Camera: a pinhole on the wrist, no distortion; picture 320 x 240 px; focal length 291.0 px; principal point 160.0 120.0 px. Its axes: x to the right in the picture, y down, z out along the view. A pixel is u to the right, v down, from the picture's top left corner.
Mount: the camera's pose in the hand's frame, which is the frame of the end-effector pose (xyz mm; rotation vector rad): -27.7 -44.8 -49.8 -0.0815 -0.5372 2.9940
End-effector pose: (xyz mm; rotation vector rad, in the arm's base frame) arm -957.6 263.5 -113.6 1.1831 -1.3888 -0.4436
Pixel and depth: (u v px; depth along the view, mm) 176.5 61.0 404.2
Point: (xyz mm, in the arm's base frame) -1253.4 147.0 -318.8
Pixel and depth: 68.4 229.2 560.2
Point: -1132.0 -149.0 -535.7
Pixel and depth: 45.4 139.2 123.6
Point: -975.2 188.8 -205.6
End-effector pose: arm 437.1 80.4 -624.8 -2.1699 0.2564 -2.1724
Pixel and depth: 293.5 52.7 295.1
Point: 688.4 157.5 -789.7
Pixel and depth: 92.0 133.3 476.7
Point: 846.5 280.6 -541.1
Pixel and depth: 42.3 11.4 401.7
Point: 824.1 92.2 -499.8
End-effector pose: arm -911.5 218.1 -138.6 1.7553 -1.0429 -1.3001
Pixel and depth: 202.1 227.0 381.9
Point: -1122.4 437.2 -419.7
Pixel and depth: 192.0 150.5 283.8
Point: -1090.8 347.3 -304.1
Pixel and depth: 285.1 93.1 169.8
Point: -1023.1 344.1 -193.6
